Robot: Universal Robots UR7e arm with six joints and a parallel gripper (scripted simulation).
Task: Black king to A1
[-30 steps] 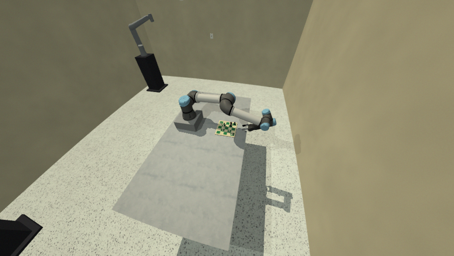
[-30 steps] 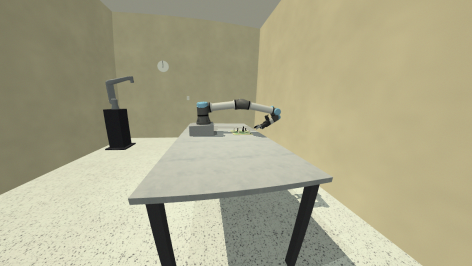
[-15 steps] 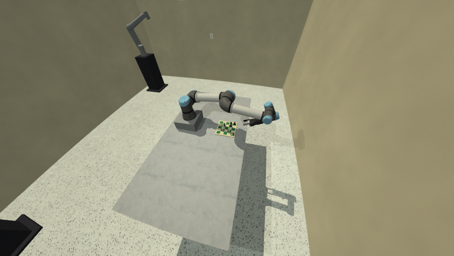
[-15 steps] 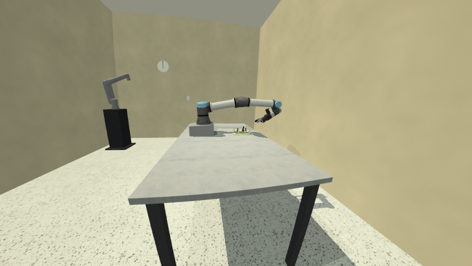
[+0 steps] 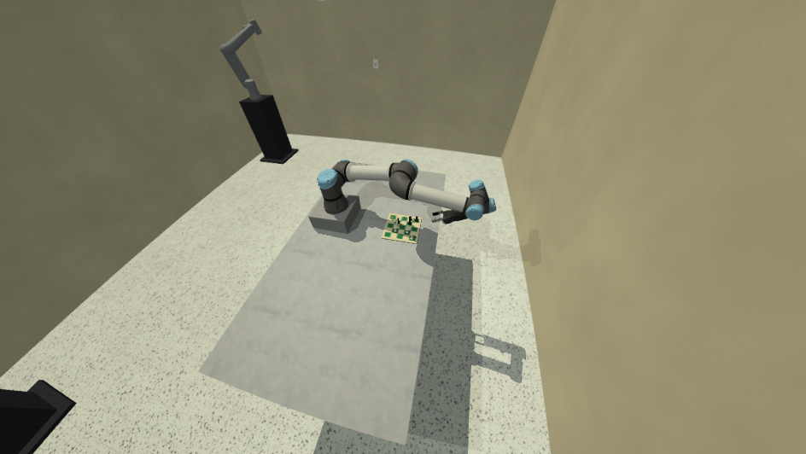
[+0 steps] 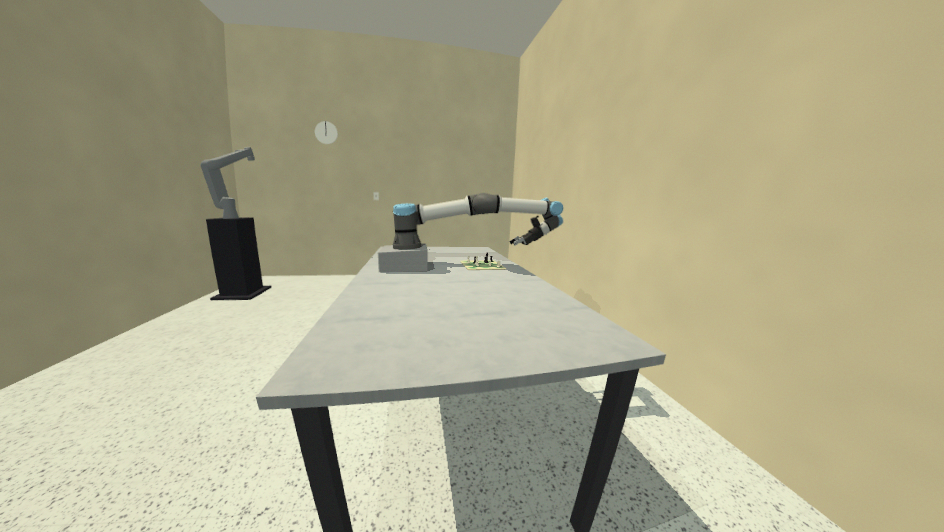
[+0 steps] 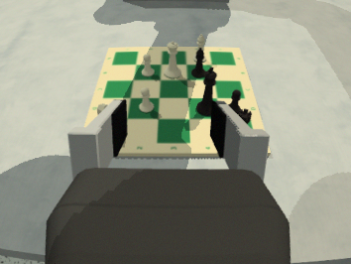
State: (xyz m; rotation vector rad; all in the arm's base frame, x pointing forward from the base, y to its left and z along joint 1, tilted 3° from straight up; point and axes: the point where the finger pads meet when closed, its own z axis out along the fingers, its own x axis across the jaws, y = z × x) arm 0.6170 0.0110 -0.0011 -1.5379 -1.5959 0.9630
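Now: the black king 15 cm behind my hand, 10 cm below it and 4 cm to the left of it. Also, from my hand: chessboard 19 cm behind, 14 cm below; pale piece 12 cm below, 12 cm behind, 8 cm to the right.
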